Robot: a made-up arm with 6 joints.
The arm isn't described. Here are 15 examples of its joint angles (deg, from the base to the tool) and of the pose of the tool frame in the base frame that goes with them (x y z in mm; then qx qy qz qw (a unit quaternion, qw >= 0)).
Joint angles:
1: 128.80 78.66 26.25 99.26 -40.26 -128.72
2: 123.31 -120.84 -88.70 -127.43 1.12 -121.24
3: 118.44 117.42 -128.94 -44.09 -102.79 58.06
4: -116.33 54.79 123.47 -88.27 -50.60 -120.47
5: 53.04 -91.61 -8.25 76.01 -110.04 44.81
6: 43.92 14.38 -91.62 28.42 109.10 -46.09
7: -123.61 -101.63 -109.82 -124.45 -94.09 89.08
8: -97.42 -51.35 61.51 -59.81 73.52 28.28
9: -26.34 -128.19 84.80 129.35 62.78 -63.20
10: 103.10 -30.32 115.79 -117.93 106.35 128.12
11: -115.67 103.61 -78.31 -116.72 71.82 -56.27
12: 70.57 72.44 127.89 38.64 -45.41 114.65
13: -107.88 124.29 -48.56 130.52 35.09 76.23
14: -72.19 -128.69 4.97 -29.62 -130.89 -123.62
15: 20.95 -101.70 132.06 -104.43 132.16 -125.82
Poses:
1: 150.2 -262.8 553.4 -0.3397 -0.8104 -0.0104 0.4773
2: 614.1 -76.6 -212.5 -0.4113 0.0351 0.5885 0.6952
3: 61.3 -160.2 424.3 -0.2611 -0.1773 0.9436 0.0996
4: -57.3 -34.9 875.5 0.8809 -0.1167 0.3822 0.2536
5: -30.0 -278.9 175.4 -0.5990 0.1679 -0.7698 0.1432
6: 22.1 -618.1 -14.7 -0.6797 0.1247 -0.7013 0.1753
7: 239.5 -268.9 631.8 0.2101 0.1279 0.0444 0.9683
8: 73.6 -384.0 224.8 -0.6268 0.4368 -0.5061 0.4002
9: -193.1 -373.5 -88.3 -0.2497 0.6529 -0.0816 0.7104
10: 12.5 177.0 468.7 0.3149 0.1349 0.8583 0.3821
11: -125.7 -225.3 96.7 0.2406 -0.1105 -0.2939 0.9184
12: 401.6 -688.4 -270.3 0.4900 -0.1188 -0.4233 0.7527
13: -544.3 -405.6 183.5 0.1925 -0.1026 -0.9353 0.2784
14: 266.4 76.9 347.2 0.1558 -0.2411 0.3291 0.8996
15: 378.7 -563.9 -316.2 0.6926 -0.2580 -0.6352 0.2242
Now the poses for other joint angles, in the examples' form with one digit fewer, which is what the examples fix.
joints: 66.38 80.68 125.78 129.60 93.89 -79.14
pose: 329 -286 68 0.958 -0.131 0.004 0.255
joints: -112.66 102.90 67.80 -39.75 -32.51 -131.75
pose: 178 -715 433 -0.761 0.579 0.285 0.064
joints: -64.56 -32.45 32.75 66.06 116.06 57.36
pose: 0 -506 419 0.528 -0.249 -0.272 0.765
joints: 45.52 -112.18 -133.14 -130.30 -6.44 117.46
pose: -19 -677 -332 -0.567 0.823 0.018 0.015
